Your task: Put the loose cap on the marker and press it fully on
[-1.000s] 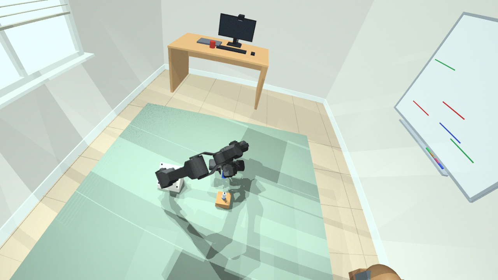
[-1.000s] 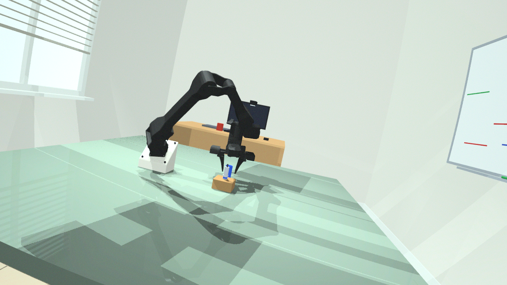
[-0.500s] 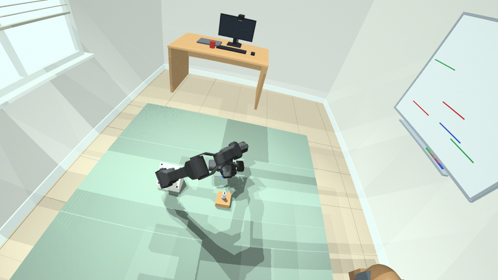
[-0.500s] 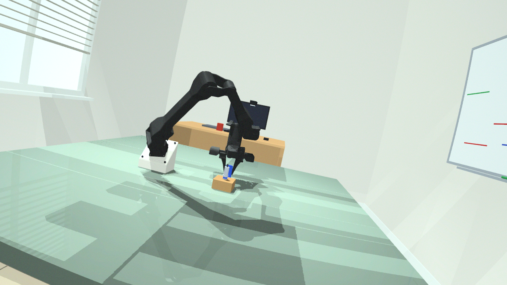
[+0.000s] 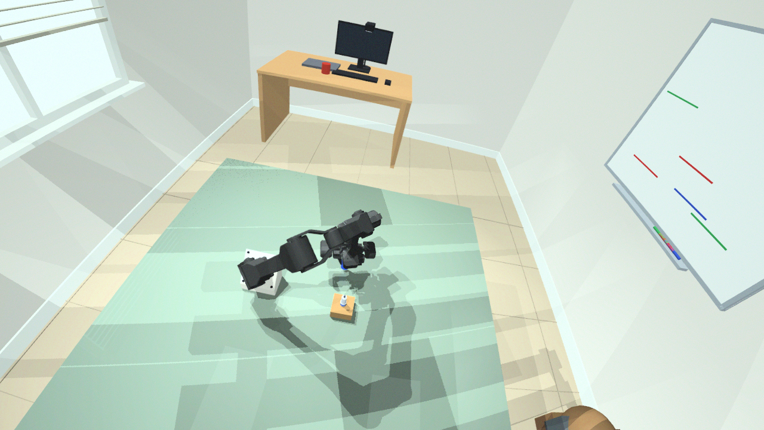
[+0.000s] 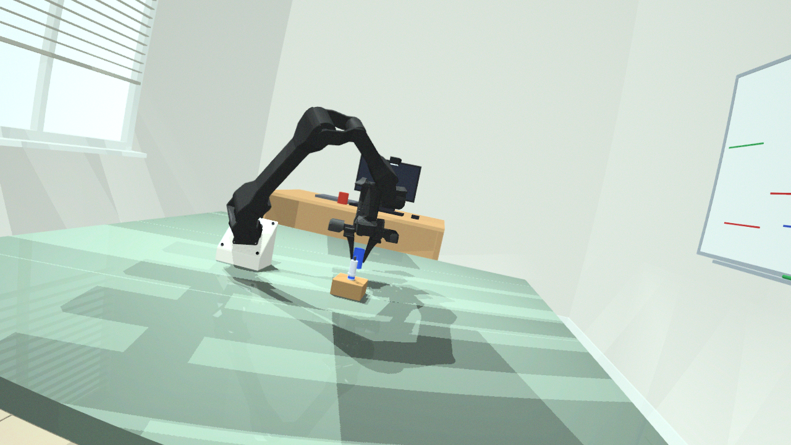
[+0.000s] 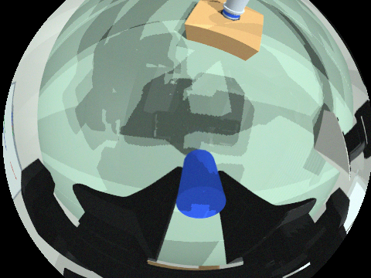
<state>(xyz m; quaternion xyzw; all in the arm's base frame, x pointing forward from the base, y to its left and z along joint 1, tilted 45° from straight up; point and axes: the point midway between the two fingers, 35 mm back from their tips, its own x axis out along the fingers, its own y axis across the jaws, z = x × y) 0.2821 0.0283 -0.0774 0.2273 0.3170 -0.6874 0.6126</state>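
The tan holder block is 160 mm to the right of my gripper tip and 30 mm below it. Also, from my gripper tip: blue marker cap 10 mm above.
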